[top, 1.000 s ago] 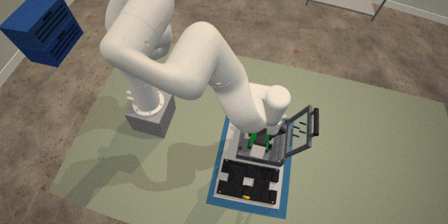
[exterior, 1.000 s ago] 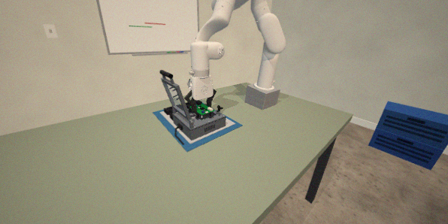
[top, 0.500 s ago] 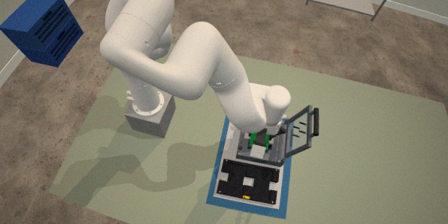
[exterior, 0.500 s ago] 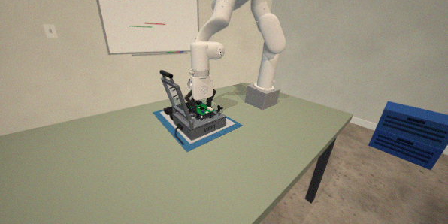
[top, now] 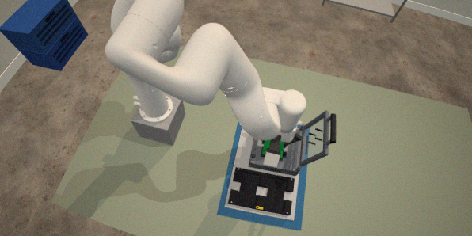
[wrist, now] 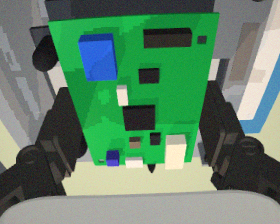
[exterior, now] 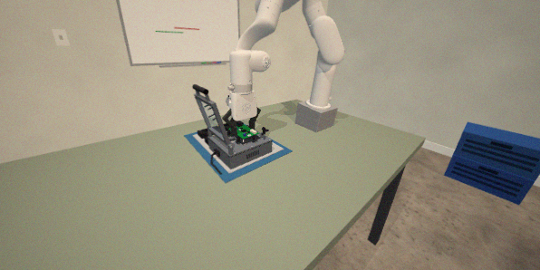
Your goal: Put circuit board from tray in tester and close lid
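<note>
Now: hand right at the green circuit board. Also, from my hand: tester lid: 130 mm ahead, 90 mm above; then latch hook: 60 mm to the left, 60 mm behind.
</note>
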